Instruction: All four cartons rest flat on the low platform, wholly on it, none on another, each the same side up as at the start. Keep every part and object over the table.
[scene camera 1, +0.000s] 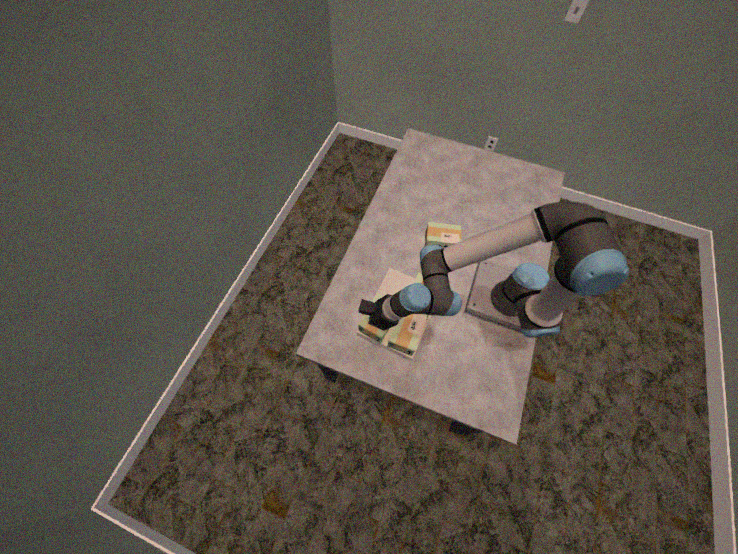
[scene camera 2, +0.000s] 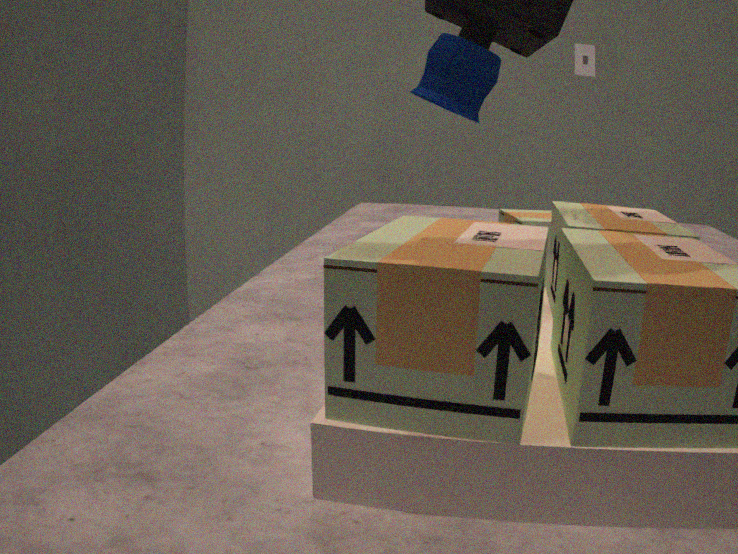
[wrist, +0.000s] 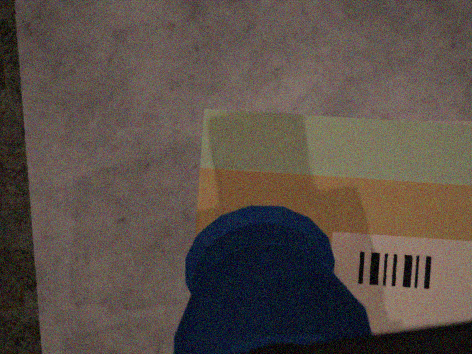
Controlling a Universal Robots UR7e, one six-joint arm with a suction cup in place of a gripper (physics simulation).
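Note:
A carton [scene camera 2: 524, 217] and a low platform [scene camera 2: 544, 480], [scene camera 1: 394, 281] are visible, together with my suction cup [scene camera 2: 459, 74], [wrist: 260, 272].

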